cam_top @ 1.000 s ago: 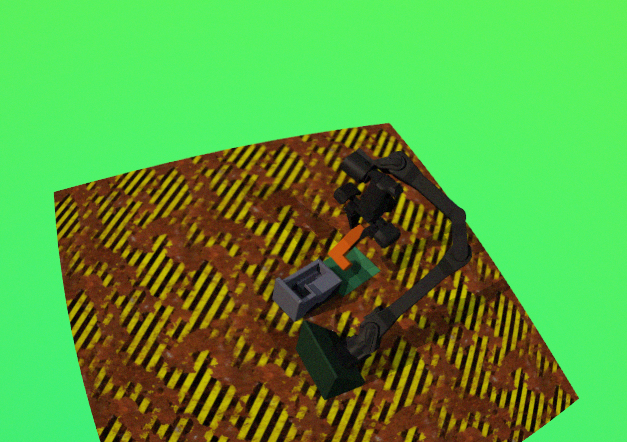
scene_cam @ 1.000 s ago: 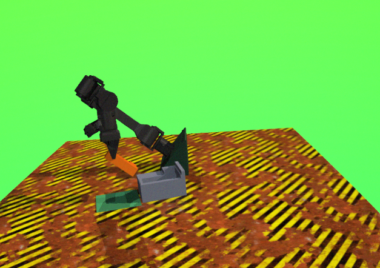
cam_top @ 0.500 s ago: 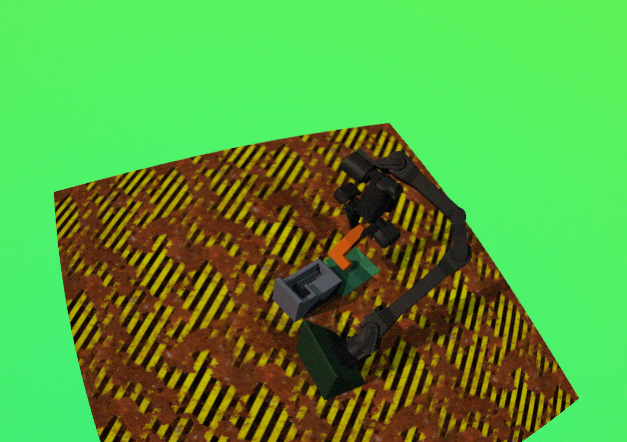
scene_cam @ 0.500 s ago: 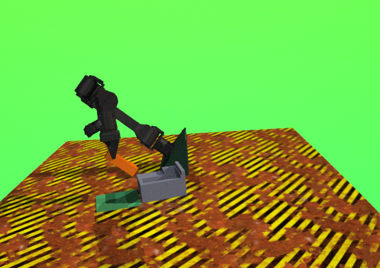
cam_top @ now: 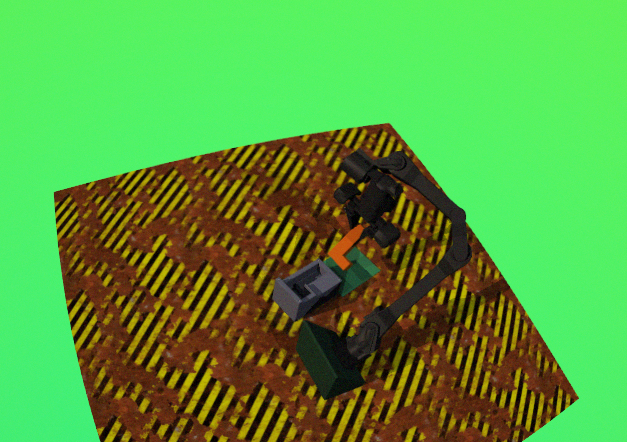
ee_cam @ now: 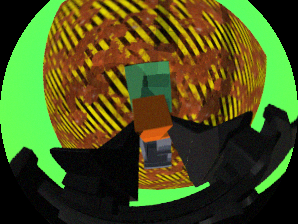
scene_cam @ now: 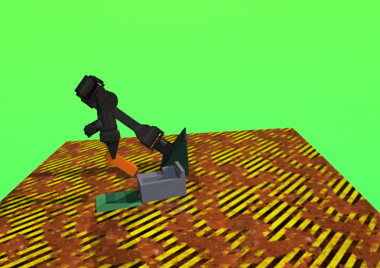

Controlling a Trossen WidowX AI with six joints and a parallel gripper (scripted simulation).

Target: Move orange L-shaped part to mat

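Now: gripper tip 30 mm to the right of the orange L-shaped part, 30 mm above it and 20 mm past it. The rest, counted from my gripper tip: green mat: 170 mm below, 10 mm to the right.
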